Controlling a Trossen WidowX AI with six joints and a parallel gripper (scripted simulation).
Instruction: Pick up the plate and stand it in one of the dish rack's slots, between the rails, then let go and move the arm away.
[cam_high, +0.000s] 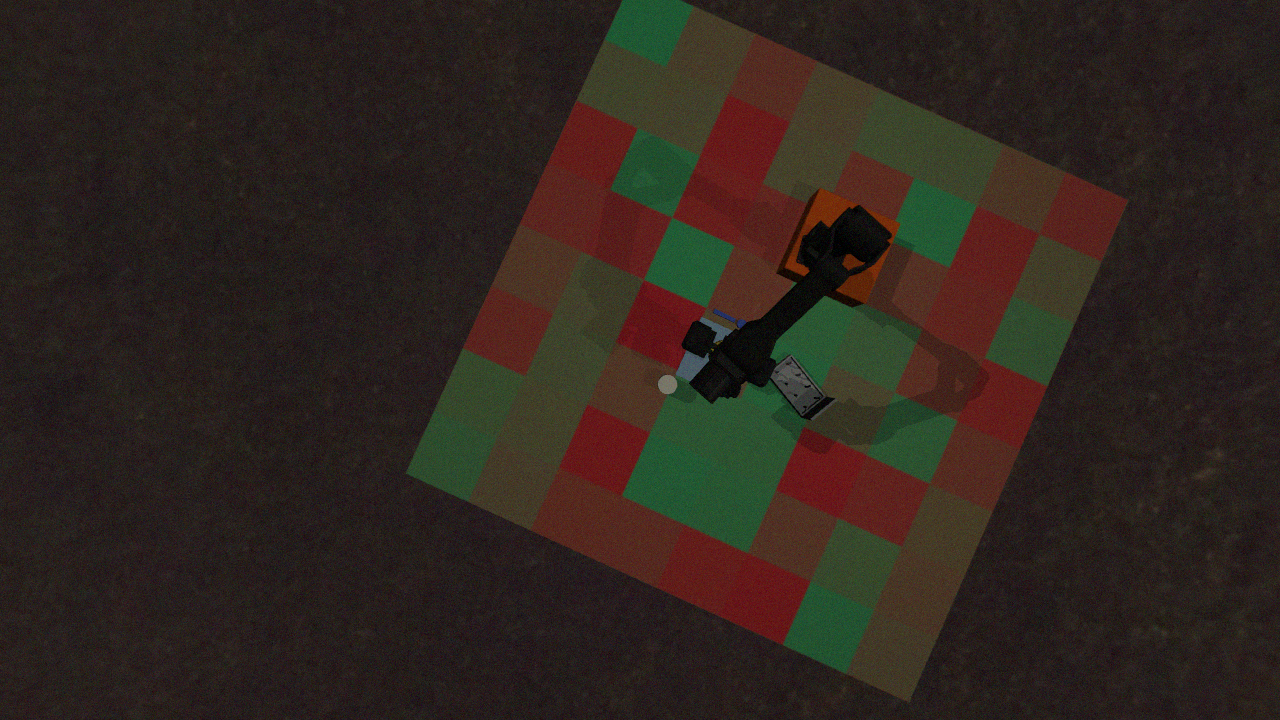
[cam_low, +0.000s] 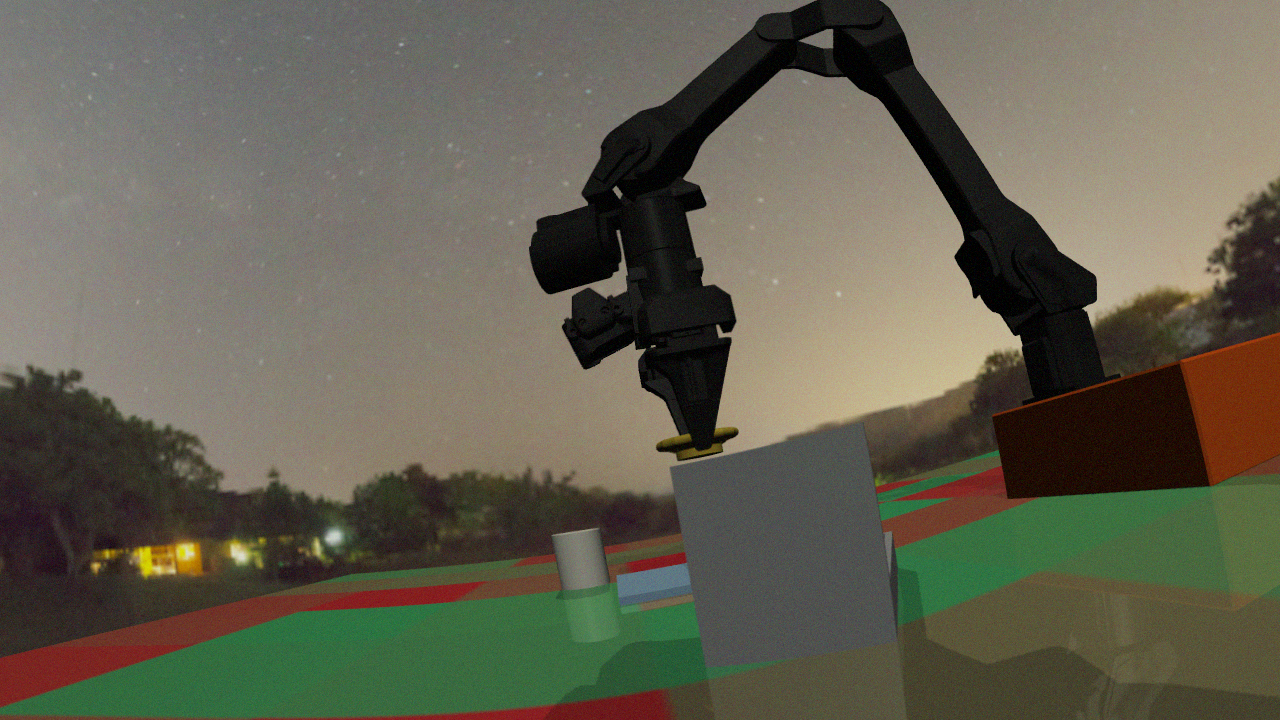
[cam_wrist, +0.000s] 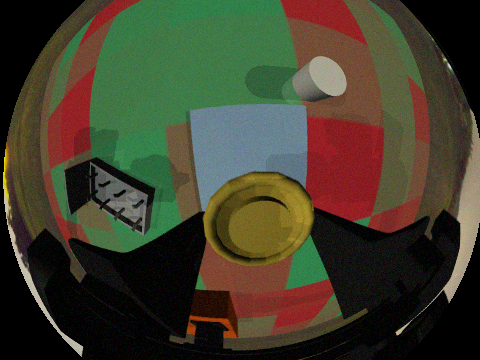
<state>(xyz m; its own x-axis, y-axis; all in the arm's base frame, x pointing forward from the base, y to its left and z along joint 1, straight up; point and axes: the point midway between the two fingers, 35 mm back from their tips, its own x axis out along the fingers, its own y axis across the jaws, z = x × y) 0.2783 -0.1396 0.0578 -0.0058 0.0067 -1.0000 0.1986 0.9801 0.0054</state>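
The dish rack lies 2 cm ahead of my gripper tip, 20 cm to the left of it and 7 cm below it. Round my gripper tip: light blue mat (1 cm to the right, 9 cm below); plate (1 cm above); blue spoon (9 cm behind, 2 cm to the left, 9 cm below).
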